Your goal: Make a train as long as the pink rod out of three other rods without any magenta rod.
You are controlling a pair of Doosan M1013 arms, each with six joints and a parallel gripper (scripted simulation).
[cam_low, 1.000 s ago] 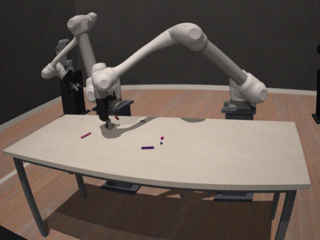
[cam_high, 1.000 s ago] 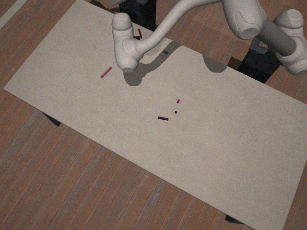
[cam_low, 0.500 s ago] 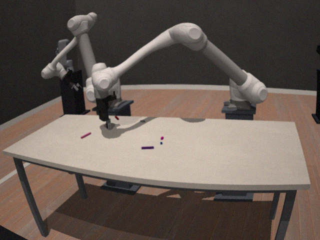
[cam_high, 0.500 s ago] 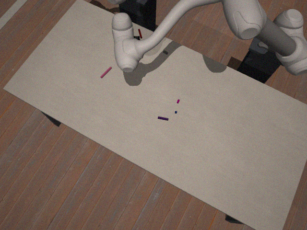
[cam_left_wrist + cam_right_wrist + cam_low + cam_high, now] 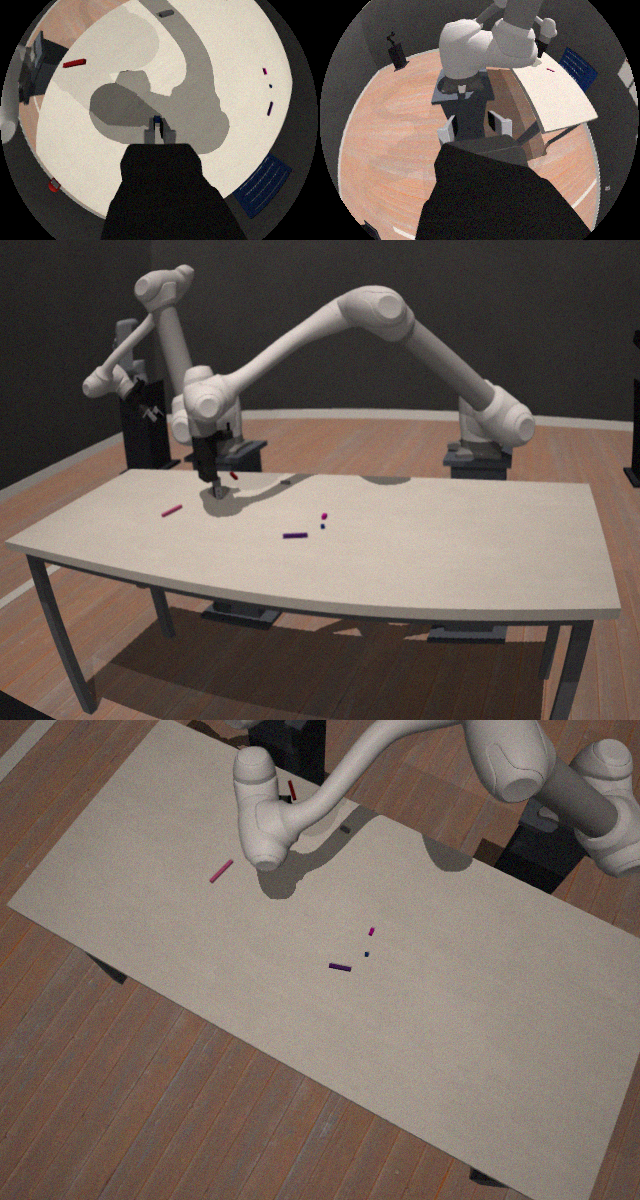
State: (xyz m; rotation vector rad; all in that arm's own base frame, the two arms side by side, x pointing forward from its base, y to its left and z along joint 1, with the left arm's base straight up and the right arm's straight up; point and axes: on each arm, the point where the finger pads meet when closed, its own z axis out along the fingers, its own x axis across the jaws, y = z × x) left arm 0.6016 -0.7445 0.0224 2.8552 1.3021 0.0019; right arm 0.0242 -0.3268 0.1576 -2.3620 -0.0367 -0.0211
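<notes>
Right now my left hand is 340 mm to the right of the purple rod, 250 mm short of it and 20 mm above it. From my left hand the other things lie so: grey rod (160 mm to the left, 160 mm behind, 20 mm below); then red rod (210 mm behind, 50 mm to the right, 20 mm below); then pink rod (140 mm ahead, 100 mm to the right, 20 mm below).
</notes>
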